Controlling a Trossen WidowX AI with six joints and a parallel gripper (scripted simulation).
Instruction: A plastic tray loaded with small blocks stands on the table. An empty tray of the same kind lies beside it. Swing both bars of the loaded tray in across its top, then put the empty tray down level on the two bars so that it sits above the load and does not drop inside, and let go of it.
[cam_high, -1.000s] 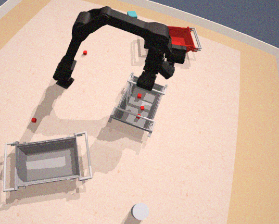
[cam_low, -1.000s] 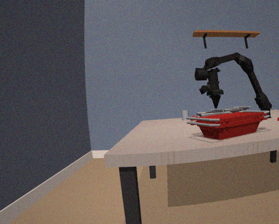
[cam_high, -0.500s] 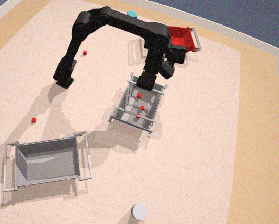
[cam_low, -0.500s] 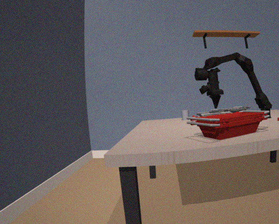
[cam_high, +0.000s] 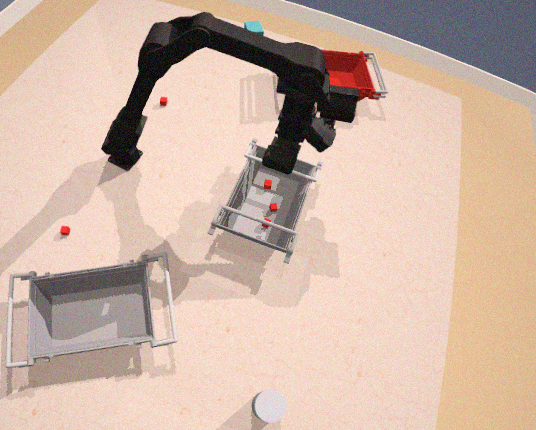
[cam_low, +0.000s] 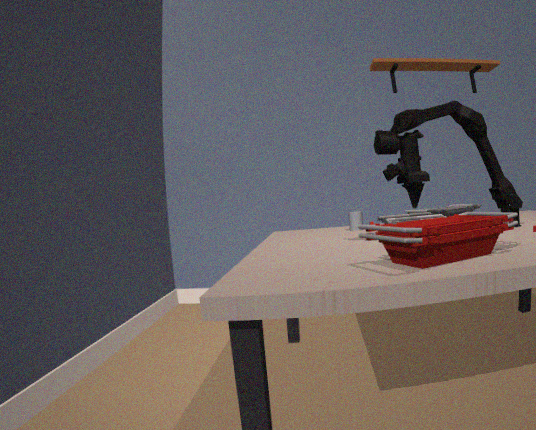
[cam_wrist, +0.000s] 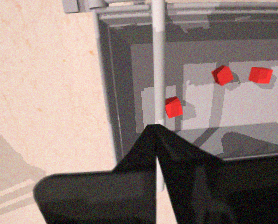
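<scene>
The grey tray lies 470 mm to the right of my gripper tip, 180 mm behind it and 40 mm below it. From my gripper tip the other things lie so: teal cube: 470 mm to the left, 310 mm behind, 70 mm below.
</scene>
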